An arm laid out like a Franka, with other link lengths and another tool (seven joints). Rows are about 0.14 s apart.
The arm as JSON. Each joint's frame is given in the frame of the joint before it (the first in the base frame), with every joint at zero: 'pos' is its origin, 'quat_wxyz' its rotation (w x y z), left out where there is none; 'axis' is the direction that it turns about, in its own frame. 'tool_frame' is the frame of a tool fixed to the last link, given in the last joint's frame.
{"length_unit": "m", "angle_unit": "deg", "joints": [
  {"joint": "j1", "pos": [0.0, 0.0, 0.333], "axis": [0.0, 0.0, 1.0]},
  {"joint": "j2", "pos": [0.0, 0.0, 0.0], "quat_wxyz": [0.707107, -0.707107, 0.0, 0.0], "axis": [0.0, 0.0, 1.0]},
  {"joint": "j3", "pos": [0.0, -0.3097, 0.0], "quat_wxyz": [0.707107, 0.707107, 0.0, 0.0], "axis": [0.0, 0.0, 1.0]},
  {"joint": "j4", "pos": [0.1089, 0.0, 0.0], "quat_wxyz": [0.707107, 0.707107, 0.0, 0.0], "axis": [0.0, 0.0, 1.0]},
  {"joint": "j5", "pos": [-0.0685, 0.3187, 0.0], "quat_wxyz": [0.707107, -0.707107, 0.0, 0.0], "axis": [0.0, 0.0, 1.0]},
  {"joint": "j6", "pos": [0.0, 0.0, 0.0], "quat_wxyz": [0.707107, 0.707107, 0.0, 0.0], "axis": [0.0, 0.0, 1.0]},
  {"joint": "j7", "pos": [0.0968, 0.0, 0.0], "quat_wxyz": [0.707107, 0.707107, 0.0, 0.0], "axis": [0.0, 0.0, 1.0]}
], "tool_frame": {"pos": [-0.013, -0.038, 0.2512], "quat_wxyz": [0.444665, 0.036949, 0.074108, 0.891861]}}
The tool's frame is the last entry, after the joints.
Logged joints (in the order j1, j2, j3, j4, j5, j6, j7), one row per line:
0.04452, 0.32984, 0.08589, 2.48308, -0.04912, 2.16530, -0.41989
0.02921, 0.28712, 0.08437, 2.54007, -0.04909, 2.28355, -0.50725
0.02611, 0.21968, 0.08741, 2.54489, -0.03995, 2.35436, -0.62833
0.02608, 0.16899, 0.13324, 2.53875, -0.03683, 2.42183, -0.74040
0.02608, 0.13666, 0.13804, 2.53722, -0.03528, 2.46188, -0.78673
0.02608, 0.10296, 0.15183, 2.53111, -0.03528, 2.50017, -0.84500
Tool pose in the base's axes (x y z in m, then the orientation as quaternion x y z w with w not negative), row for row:
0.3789, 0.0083, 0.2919, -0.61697, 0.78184, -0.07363, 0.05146
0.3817, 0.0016, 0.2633, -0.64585, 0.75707, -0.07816, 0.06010
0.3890, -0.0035, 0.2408, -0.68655, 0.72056, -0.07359, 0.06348
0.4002, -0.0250, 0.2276, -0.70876, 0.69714, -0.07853, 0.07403
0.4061, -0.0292, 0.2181, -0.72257, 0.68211, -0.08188, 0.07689
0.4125, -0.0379, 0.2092, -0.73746, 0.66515, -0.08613, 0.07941
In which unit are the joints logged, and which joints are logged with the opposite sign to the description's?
The joints are logged in radians. Opposite sign: j2, j3, j4.
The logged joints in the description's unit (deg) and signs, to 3 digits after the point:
2.551, -18.898, -4.921, -142.270, -2.814, 124.063, -24.058
1.674, -16.451, -4.834, -145.535, -2.813, 130.838, -29.063
1.496, -12.587, -5.008, -145.811, -2.289, 134.895, -36.001
1.494, -9.682, -7.634, -145.460, -2.110, 138.761, -42.422
1.494, -7.830, -7.909, -145.372, -2.021, 141.055, -45.076
1.494, -5.899, -8.699, -145.022, -2.021, 143.249, -48.415

